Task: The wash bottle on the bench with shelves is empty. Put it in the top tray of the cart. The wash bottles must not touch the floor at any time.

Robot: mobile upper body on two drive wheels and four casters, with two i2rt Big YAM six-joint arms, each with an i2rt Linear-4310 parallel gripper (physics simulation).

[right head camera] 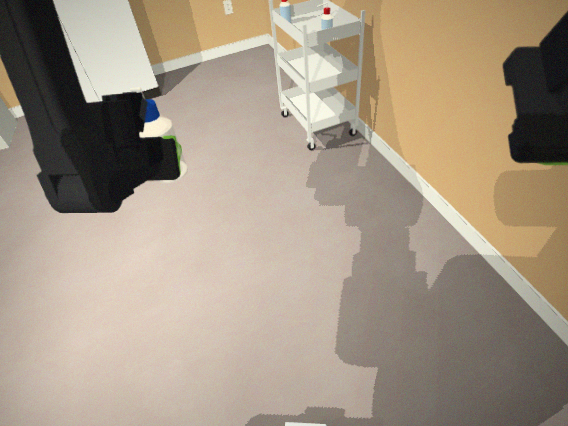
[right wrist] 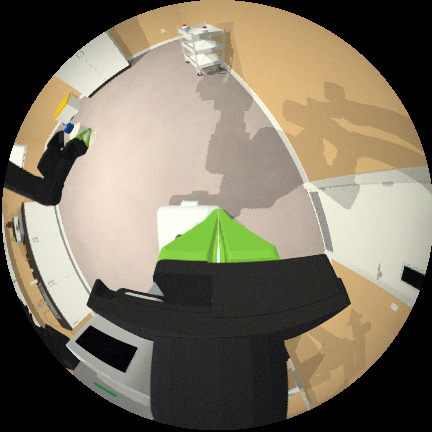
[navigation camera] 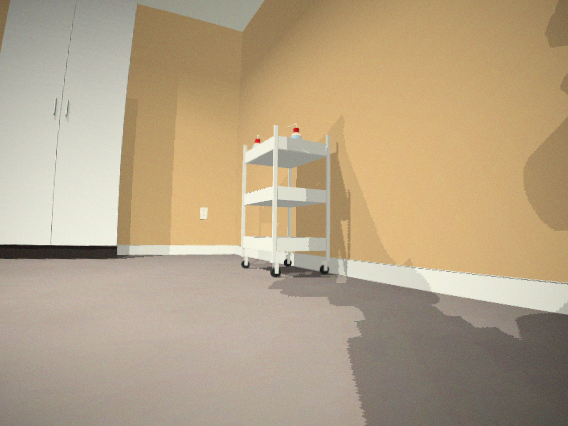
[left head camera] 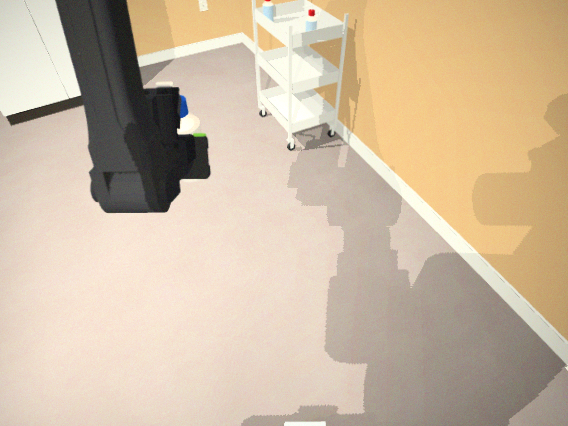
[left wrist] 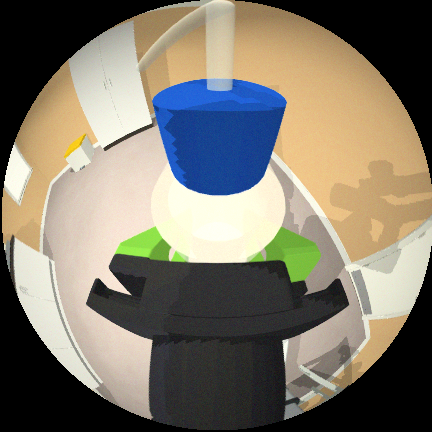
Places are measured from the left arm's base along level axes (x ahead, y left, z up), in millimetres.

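Pixels of known places: left gripper, between the fingertips: (right head camera: 168, 149) (right wrist: 86, 130) (left wrist: 217, 214); right gripper, between the fingertips: (right head camera: 519, 152) (right wrist: 217, 214).
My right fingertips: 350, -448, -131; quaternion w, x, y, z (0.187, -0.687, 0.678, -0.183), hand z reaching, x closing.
For each thing: its top centre in the pictures, then the offset to it from my right fingertips, as dx, dy, dz.
- white wash bottle, centre of its top: (left head camera: 167, 80) (right head camera: 135, 85) (right wrist: 60, 123) +254, +454, -60
- nearer, centre of its top: (left head camera: 310, 4) (navigation camera: 294, 123) +1720, +147, -442
A white wash bottle (left head camera: 188, 123) (right head camera: 158, 126) (left wrist: 218, 215) (right wrist: 75, 131) with a blue cap is held upright above the floor. My left gripper (right head camera: 162, 155) (left wrist: 217, 214) (right wrist: 86, 130) is shut on its body; the arm and fingers hide part of it in the left head camera. My right gripper (right wrist: 217, 214) is shut with nothing between its fingertips, far from the bottle. A white three-tier cart (left head camera: 290, 85) (right head camera: 307, 85) (right wrist: 200, 60) (navigation camera: 275, 220) stands beyond both grippers. Two red-capped bottles with light blue contents, one nearer (left head camera: 311, 22) (right head camera: 326, 21) and one farther (left head camera: 268, 11) (right head camera: 285, 12), stand in its top tray.
An orange wall (left head camera: 450, 125) (navigation camera: 425, 150) runs along the right side of the cart. A tall white cabinet (right head camera: 107, 45) (navigation camera: 90, 125) stands at the back left. A white box with a yellow top (left wrist: 80, 152) (right wrist: 67, 107) stands near the wall. A grey machine (right wrist: 110, 345) shows at the lower left of the right wrist view.
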